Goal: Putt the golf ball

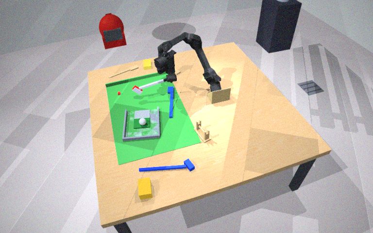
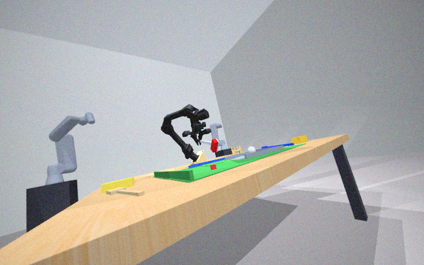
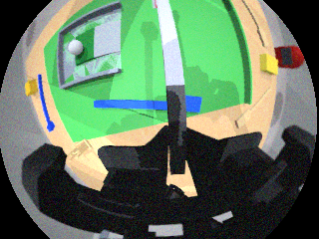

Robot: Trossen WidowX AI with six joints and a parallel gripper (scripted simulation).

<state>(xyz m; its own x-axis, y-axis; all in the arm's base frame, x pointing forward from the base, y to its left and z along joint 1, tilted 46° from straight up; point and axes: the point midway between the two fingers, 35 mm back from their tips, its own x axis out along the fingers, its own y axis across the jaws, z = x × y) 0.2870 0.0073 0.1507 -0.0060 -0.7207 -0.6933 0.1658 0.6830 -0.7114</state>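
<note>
My gripper tip is now 12 cm short of the red putter and 2 cm to the left of it. The rest, counted from my gripper tip: white golf ball (24 cm ahead, 20 cm to the left, 10 cm below); wooden rack (8 cm behind, 39 cm to the left, 9 cm below); small red marker (35 cm ahead, 15 cm to the right, 12 cm below).
</note>
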